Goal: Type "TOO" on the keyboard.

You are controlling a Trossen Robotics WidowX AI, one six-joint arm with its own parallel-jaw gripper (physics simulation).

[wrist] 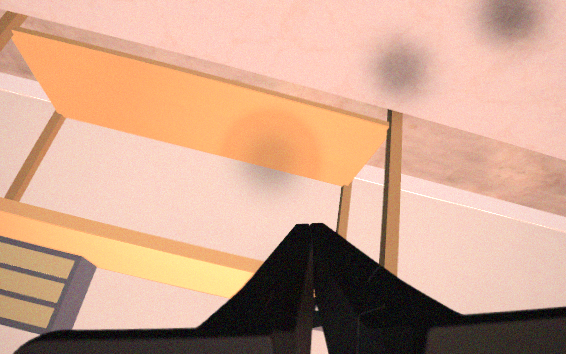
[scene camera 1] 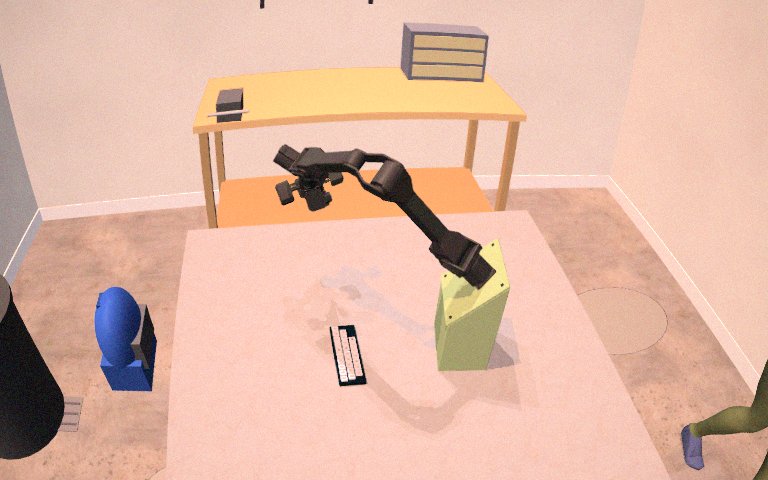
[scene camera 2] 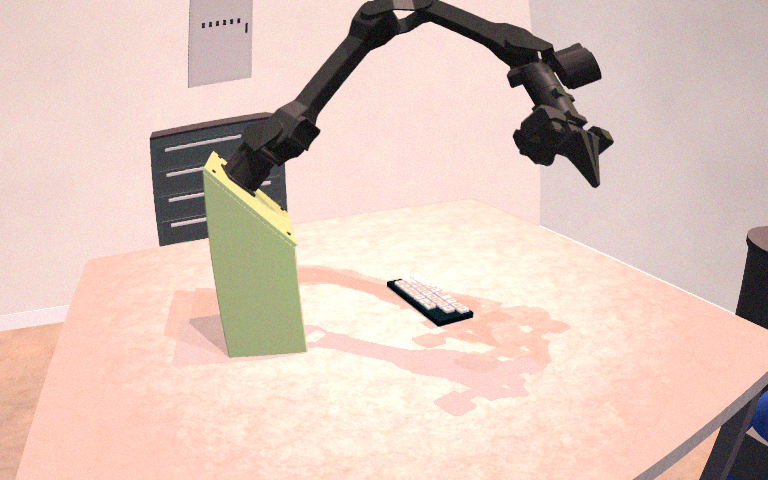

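Pixels of known places: gripper, fingertip midpoint: point(wrist: 309, 236) point(scene camera 2: 596, 186); arm's base, link origin: point(scene camera 1: 482, 275) point(scene camera 2: 236, 180).
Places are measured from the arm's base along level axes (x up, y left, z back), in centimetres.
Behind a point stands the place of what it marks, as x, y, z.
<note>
The keyboard point(scene camera 1: 348, 356) @(-25.7, -11.1, -31.4) point(scene camera 2: 433, 300) @(-25.5, -15.4, -29.4) is small, with a dark case and pale keys. It lies flat on the pale table point(scene camera 1: 237, 418) @(-27.0, -3.7, -67.8) point(scene camera 2: 169, 418) @(-27.1, -17.3, 26.9). Its key letters are too small to read, and it does not show in the wrist view. My gripper point(scene camera 1: 320, 204) point(scene camera 2: 595, 182) @(1.9, -50.8, -24.7) point(wrist: 309, 236) @(1.9, -50.8, -24.7) is shut and empty, with its fingertips together. It hangs high above the table, well apart from the keyboard. In scene camera 1 it shows farther back than the keyboard; in scene camera 2 its fingers slant down to the right.
The green pedestal point(scene camera 1: 470, 339) @(-14.0, 7.1, -6.0) point(scene camera 2: 257, 288) @(-15.1, -9.7, 3.2) bears the arm's base, beside the keyboard. Behind the table stands a wooden workbench point(scene camera 1: 339, 93) point(wrist: 200, 100) with a drawer box point(scene camera 1: 444, 53) point(wrist: 45, 285) and a dark block point(scene camera 1: 229, 101). A blue chair-like object point(scene camera 1: 117, 328) stands on the floor.
</note>
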